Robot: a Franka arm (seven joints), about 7 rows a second.
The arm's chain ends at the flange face. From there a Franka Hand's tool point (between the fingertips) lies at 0.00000 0.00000 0.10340 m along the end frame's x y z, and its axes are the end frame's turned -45 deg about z.
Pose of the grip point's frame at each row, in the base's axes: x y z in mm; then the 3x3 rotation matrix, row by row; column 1 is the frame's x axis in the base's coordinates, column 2 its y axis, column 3 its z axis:
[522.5 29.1 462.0], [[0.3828 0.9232 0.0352], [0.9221 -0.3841 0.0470], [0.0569 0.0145 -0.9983]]
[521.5 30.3 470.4], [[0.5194 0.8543 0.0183], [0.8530 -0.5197 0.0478], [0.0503 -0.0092 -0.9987]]
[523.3 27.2 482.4], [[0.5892 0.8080 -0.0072], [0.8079 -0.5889 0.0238], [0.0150 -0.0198 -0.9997]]
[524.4 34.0 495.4], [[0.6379 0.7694 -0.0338], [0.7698 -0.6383 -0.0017], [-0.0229 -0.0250 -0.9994]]
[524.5 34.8 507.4], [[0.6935 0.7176 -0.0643], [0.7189 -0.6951 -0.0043], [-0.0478 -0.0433 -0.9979]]
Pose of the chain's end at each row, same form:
[518.9 24.2 565.2], [[0.9235 0.3821 0.0352], [0.3804 -0.9236 0.0470], [0.0505 -0.0300 -0.9983]]
[519.6 25.4 573.7], [[0.9714 0.2368 0.0183], [0.2357 -0.9706 0.0478], [0.0291 -0.0421 -0.9987]]
[524.0 24.7 585.8], [[0.9880 0.1547 -0.0072], [0.1549 -0.9877 0.0238], [-0.0034 -0.0246 -0.9997]]
[527.9 34.2 598.7], [[0.9951 0.0930 -0.0338], [0.0930 -0.9957 -0.0017], [-0.0339 -0.0015 -0.9994]]
[531.1 35.2 610.6], [[0.9978 0.0170 -0.0643], [0.0168 -0.9998 -0.0043], [-0.0644 0.0032 -0.9979]]

